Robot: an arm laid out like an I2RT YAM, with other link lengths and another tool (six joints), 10 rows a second.
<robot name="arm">
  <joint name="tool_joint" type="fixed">
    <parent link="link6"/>
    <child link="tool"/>
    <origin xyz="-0.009 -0.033 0.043" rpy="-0.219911 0 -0.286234"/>
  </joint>
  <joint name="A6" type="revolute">
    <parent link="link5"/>
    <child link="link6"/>
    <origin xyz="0.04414 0 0.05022" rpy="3.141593 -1.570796 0"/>
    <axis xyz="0 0 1"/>
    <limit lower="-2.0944" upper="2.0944"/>
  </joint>
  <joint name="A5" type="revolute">
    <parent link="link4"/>
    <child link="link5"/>
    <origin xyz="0.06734 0.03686 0.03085" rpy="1.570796 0 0"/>
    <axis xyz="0 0 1"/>
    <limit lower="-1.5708" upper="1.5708"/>
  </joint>
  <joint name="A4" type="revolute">
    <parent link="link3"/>
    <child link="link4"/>
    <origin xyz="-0.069 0.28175 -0.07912" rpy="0 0 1.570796"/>
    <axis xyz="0 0 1"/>
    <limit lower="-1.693" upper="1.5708"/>
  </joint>
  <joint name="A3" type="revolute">
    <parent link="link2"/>
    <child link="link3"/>
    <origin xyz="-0.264 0 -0.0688" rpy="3.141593 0 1.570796"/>
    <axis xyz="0 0 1"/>
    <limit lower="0" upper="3.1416"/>
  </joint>
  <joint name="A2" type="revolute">
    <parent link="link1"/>
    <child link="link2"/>
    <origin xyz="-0.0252 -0.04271 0.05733" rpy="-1.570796 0 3.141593"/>
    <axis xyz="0 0 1"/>
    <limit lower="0" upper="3.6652"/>
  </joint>
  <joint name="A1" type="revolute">
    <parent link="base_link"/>
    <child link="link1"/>
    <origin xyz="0 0 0.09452" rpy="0 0 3.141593"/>
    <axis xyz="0 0 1"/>
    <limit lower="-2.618" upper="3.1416"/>
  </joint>
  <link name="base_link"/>
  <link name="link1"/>
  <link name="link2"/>
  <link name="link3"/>
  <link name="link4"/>
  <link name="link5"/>
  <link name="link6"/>
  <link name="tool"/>
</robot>
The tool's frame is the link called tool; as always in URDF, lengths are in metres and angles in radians.
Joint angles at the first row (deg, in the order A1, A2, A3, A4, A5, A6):
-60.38 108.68 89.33 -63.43 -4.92 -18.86
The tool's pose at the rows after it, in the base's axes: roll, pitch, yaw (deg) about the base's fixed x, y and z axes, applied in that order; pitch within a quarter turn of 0, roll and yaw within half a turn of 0; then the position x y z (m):
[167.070 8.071 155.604 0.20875 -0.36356 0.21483]
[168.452 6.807 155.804 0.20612 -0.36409 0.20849]
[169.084 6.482 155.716 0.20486 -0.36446 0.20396]
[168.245 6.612 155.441 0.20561 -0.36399 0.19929]
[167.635 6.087 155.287 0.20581 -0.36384 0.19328]
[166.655 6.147 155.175 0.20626 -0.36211 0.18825]
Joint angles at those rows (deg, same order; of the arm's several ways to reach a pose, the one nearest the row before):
-60.37 108.20 87.94 -63.39 -5.00 -19.32
-60.34 108.34 86.74 -62.27 -3.16 -19.51
-60.36 108.38 85.82 -61.20 -2.45 -19.45
-60.38 108.76 85.46 -60.84 -3.18 -19.21
-60.38 109.43 85.20 -60.68 -3.35 -19.11
-60.38 109.64 84.57 -60.35 -4.18 -19.03

